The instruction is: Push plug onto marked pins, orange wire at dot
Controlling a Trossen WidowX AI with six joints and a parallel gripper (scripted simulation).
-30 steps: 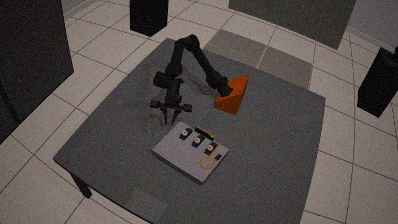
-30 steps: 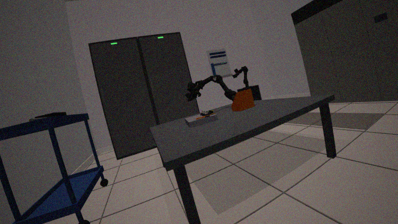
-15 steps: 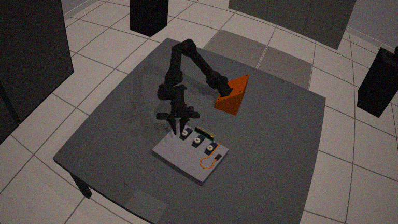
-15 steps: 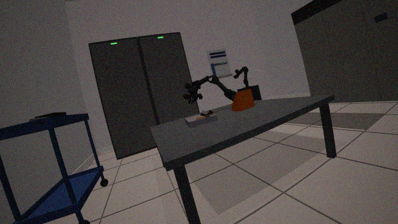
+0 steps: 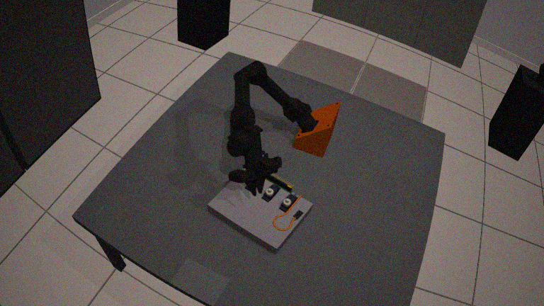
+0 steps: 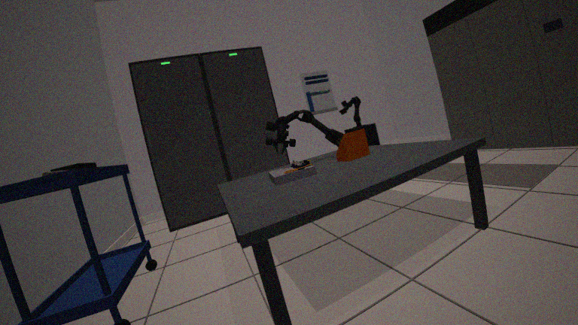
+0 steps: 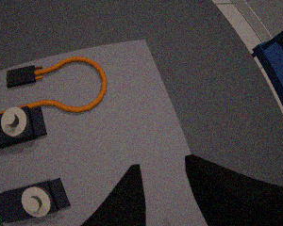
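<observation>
My gripper tip is 15 cm past the yellow band, 8 cm above it and 5 cm to the right of it. From my gripper tip the other things lie so: pin row 15 cm behind, 9 cm below, 1 cm to the left; then grey holder 13 cm below.
</observation>
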